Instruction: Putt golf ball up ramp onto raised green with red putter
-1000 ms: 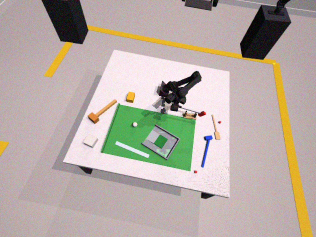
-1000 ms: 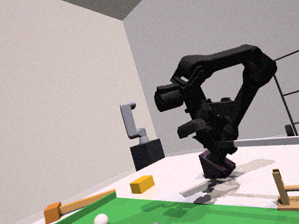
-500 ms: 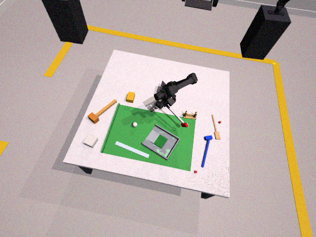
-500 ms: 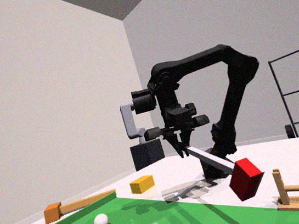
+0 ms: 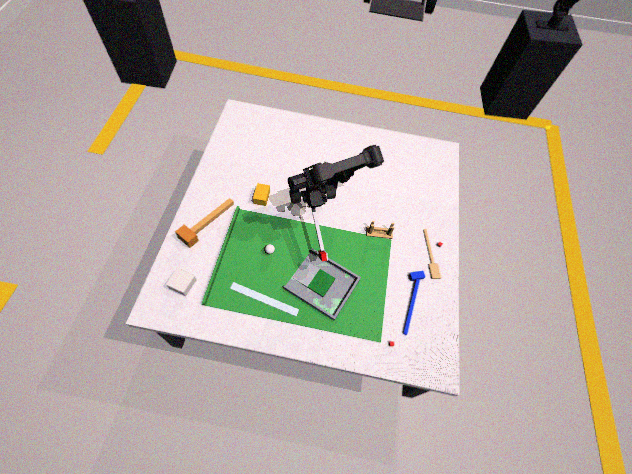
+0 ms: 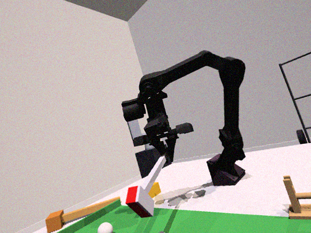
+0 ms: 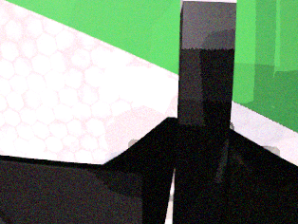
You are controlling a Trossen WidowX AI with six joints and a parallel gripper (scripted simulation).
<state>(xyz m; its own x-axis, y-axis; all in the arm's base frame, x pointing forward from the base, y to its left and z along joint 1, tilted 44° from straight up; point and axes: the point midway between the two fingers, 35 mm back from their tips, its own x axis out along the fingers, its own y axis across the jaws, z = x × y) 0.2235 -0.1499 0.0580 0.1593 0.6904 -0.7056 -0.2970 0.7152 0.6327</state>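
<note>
The red putter is 110 mm ahead of my gripper tip and 40 mm to the left of it. Also, from my gripper tip: yellow block (120 mm behind, 240 mm to the right, 130 mm below); white golf ball (170 mm ahead, 160 mm to the right, 120 mm below); green mat (240 mm ahead, 150 mm below).
</note>
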